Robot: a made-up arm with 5 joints.
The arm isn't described. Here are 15 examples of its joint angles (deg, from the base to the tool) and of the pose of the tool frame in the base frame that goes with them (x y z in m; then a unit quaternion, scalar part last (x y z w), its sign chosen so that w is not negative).
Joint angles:
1: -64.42 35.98 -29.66 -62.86 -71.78
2: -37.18 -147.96 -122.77 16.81 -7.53
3: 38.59 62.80 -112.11 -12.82 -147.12
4: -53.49 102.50 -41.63 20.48 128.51
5: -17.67 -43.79 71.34 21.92 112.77
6: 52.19 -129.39 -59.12 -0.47 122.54
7: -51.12 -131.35 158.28 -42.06 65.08
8: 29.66 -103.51 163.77 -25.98 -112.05
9: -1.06 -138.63 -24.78 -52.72 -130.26
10: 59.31 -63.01 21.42 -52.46 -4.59
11: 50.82 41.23 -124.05 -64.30 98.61
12: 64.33 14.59 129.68 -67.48 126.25
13: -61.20 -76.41 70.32 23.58 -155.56
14: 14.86 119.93 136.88 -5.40 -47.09
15: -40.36 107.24 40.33 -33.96 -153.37
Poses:
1: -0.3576 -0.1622 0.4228 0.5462 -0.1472 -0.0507 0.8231
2: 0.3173 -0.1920 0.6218 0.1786 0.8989 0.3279 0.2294
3: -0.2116 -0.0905 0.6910 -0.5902 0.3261 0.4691 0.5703
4: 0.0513 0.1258 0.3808 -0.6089 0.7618 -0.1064 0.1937
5: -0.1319 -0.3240 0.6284 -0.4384 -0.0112 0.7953 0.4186
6: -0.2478 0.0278 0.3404 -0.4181 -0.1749 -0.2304 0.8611
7: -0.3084 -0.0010 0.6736 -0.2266 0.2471 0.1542 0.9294
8: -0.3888 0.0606 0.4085 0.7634 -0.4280 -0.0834 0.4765
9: -0.0074 -0.5118 0.4470 -0.6934 -0.6986 0.1469 0.0980
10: 0.1794 -0.2219 0.6400 0.2556 0.7290 -0.3990 0.4940
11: 0.0201 0.2207 0.5889 0.4894 -0.5768 -0.5694 0.3218
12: 0.0824 0.2628 0.3637 -0.4101 0.8722 -0.1595 0.2138
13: -0.3916 -0.0989 0.4315 0.3754 -0.1362 0.2138 0.8915
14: 0.1692 0.2607 0.3855 -0.2325 -0.0492 -0.7432 0.6254
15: 0.0649 -0.4797 0.6760 -0.6208 -0.2737 0.6980 0.2291
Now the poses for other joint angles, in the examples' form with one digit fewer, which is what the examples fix.
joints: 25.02 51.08 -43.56 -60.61 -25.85
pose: -0.210 -0.311 0.477 0.611 0.108 0.213 0.755
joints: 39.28 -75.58 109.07 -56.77 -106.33
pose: -0.443 -0.253 0.304 0.995 -0.001 0.066 0.078
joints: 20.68 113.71 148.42 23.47 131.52
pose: 0.356 -0.051 0.466 0.159 0.971 0.133 0.116
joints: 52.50 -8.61 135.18 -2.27 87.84
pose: 0.080 -0.371 0.212 -0.248 -0.723 0.555 0.329
